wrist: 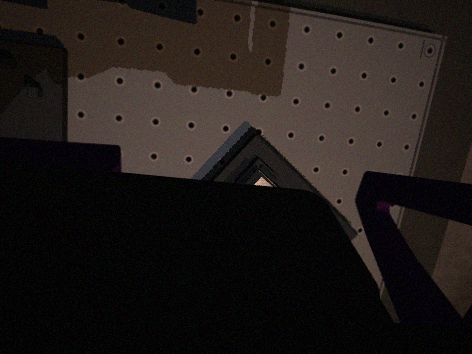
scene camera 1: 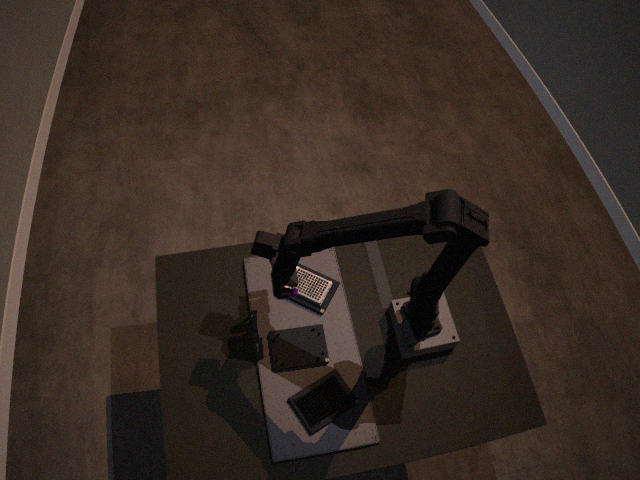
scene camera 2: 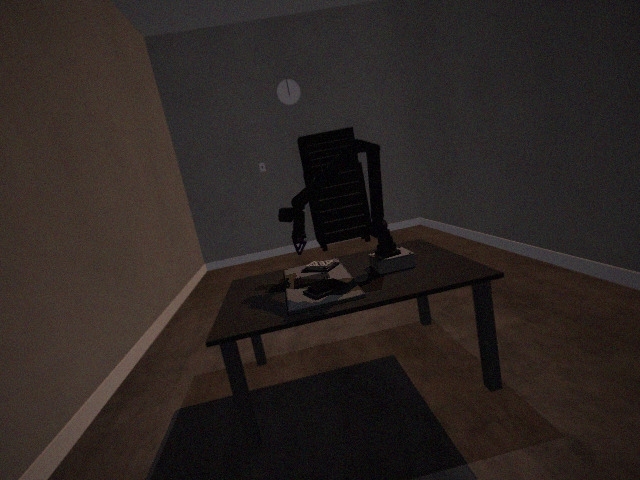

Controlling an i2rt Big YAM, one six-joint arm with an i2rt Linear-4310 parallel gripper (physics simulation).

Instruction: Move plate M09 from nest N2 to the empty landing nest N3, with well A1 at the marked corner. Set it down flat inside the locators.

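Observation:
A white well plate (scene camera 1: 314,285) (scene camera 2: 320,265) lies in the dark nest at the far end of the grey perforated board (scene camera 1: 341,330) (wrist: 343,95). In the wrist view only a pale corner of the plate (wrist: 263,182) shows, inside the nest's corner frame (wrist: 266,152). The empty nest (scene camera 1: 298,347) lies at the board's middle. My gripper (scene camera 1: 290,293) (scene camera 2: 299,248) (wrist: 245,175) is open and empty. It hangs above the white plate's left end, its fingers clear of it.
A second, dark plate (scene camera 1: 320,400) sits in the tilted nest at the board's near end. A small dark block (scene camera 1: 243,335) stands at the board's left edge. The arm's base (scene camera 1: 424,330) (scene camera 2: 390,259) is to the right on the dark table (scene camera 2: 439,269).

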